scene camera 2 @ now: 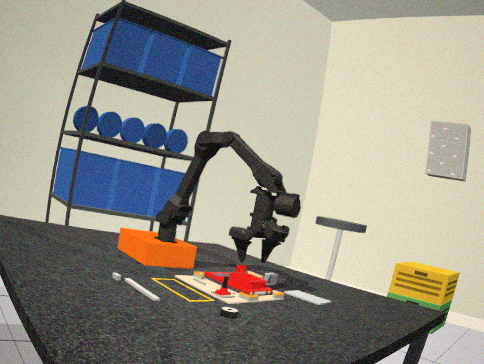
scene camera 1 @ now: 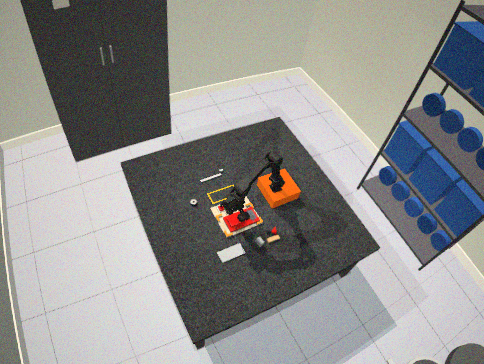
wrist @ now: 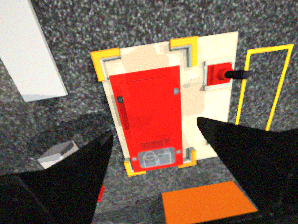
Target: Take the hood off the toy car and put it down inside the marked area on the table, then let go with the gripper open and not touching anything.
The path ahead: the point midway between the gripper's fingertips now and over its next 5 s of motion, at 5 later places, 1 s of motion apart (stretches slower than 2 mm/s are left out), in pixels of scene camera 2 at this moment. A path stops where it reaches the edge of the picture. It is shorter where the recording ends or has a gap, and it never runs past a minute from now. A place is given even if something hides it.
My gripper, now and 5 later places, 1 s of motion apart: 252,262; 250,271; 248,276; 247,281; 248,278; 250,265
